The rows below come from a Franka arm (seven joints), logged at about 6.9 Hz.
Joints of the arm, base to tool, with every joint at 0 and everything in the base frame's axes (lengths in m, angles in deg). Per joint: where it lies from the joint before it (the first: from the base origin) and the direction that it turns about. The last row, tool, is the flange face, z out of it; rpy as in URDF.
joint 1: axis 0 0 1 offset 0 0 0.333
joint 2: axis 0 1 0 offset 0 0 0
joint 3: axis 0 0 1 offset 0 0 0.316
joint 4: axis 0 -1 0 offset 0.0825 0 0
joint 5: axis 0 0 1 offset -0.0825 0 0.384
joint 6: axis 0 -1 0 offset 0 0 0
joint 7: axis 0 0 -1 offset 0.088 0 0
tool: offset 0 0 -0.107 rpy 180 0 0
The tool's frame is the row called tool.
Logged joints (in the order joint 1, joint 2, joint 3, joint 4, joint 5, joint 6, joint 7), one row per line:
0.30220 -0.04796 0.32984 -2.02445 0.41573 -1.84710 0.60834
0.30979 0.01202 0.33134 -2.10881 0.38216 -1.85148 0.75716
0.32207 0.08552 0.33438 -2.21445 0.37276 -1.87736 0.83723
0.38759 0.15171 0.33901 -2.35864 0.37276 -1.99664 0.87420
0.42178 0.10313 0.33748 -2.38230 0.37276 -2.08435 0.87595
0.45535 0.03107 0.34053 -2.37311 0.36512 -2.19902 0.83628
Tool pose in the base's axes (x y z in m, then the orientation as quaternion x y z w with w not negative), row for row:
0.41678 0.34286 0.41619 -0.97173 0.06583 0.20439 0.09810
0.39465 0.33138 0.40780 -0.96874 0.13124 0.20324 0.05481
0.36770 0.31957 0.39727 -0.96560 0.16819 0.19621 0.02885
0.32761 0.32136 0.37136 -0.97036 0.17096 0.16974 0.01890
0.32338 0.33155 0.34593 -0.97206 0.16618 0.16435 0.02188
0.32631 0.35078 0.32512 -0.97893 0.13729 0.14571 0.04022
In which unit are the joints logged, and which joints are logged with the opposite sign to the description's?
The joints are logged in radians. Opposite sign: joint 2, joint 6.
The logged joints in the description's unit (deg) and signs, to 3 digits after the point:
17.315 2.748 18.898 -115.992 23.820 105.831 34.855
17.750 -0.689 18.984 -120.826 21.896 106.082 43.382
18.453 -4.900 19.159 -126.879 21.358 107.565 47.970
22.207 -8.692 19.424 -135.140 21.358 114.399 50.088
24.166 -5.909 19.336 -136.496 21.358 119.424 50.188
26.090 -1.780 19.511 -135.969 20.920 125.995 47.915

